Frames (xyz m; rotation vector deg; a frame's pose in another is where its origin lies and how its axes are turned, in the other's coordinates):
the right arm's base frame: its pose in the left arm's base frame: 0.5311 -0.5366 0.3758 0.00 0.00 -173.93
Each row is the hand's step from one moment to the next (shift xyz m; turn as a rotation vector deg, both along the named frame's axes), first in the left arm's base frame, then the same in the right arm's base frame.
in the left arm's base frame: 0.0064 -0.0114 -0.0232 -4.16 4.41 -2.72
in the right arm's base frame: -0.0052 0.0120 -0.0232 3.67 -4.83 -2.72
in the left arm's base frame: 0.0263 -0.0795 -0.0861 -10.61 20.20 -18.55
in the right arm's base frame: -0.0177 0.0818 -0.0861 8.41 -21.21 -18.55
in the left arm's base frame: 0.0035 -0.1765 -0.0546 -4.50 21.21 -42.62
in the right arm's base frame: 0.0152 0.1759 -0.0546 2.23 -21.57 -42.62
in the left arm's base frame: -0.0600 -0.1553 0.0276 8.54 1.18 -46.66
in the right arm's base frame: 0.0761 0.1481 0.0276 -8.62 -0.27 -46.66
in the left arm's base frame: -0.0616 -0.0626 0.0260 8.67 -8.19 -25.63
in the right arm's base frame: 0.0679 0.0557 0.0260 -7.76 9.06 -25.63
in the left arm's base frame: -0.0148 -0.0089 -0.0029 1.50 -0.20 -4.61
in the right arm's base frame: 0.0157 0.0073 -0.0029 -1.47 0.36 -4.61
